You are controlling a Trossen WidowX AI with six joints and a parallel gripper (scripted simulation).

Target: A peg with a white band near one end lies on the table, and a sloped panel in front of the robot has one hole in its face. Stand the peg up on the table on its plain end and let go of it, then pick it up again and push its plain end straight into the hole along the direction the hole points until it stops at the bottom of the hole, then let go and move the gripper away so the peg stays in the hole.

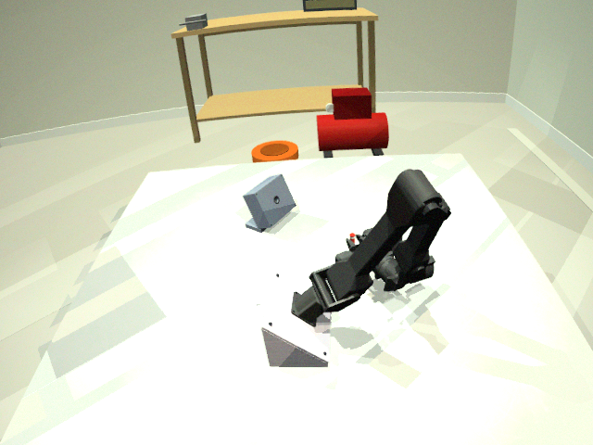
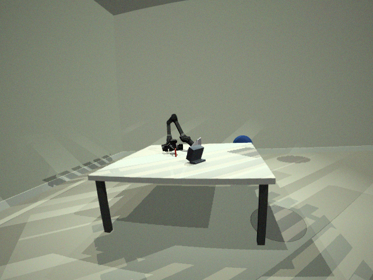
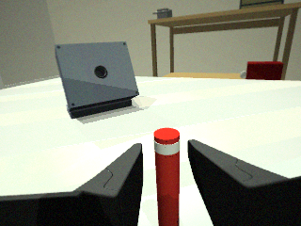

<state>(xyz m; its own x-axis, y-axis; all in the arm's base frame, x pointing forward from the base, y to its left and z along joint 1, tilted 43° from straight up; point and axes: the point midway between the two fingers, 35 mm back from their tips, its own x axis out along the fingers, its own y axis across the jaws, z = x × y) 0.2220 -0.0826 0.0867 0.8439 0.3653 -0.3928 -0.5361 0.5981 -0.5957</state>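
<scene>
My gripper tip is now 10 mm above the red peg. The rest, counted from my gripper tip: sloped grey panel (170 mm ahead, 230 mm to the left, 10 mm above).
</scene>
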